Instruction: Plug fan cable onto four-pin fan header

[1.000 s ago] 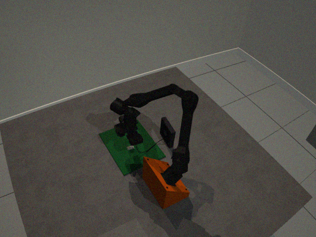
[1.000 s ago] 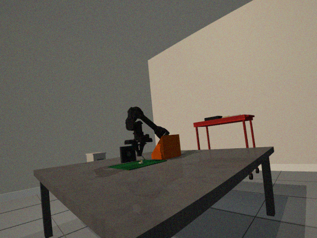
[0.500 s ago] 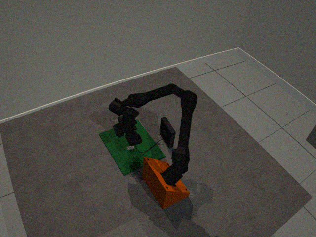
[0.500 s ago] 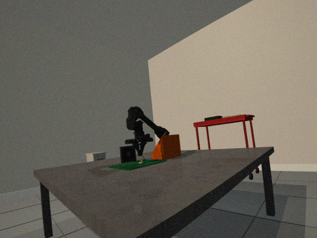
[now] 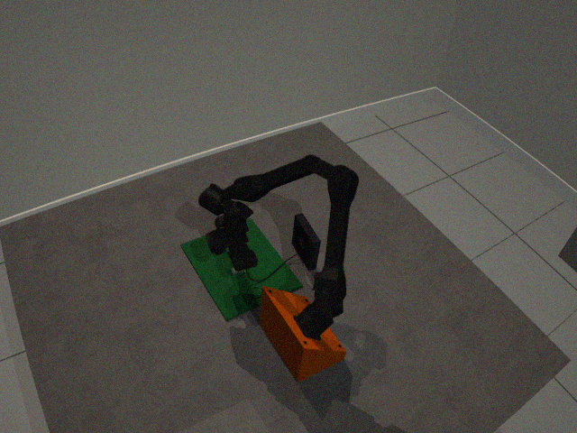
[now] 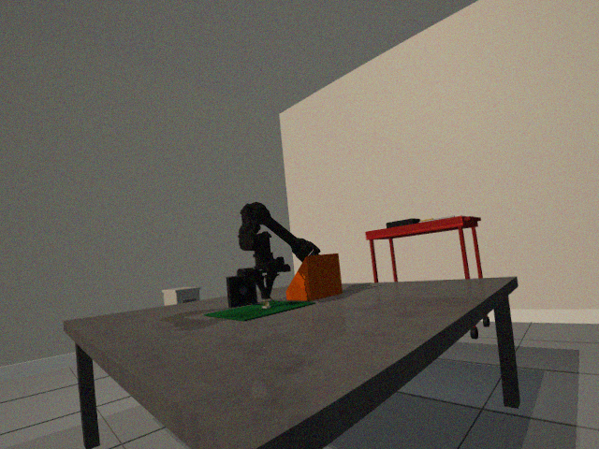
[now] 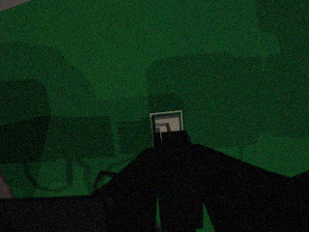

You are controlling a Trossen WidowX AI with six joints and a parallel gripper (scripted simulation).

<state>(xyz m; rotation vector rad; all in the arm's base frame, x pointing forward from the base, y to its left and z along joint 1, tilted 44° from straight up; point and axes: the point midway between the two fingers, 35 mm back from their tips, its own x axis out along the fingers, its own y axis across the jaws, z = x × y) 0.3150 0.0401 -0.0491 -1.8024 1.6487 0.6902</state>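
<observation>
Right now the black plug is 1 cm to the right of my gripper tip and 1 cm above it. Also, from my gripper tip: white-framed fan header (1 cm to the right, 5 cm below); green board (2 cm ahead, 2 cm to the right, 6 cm below); black fan (1 cm behind, 20 cm to the right, 1 cm above).
</observation>
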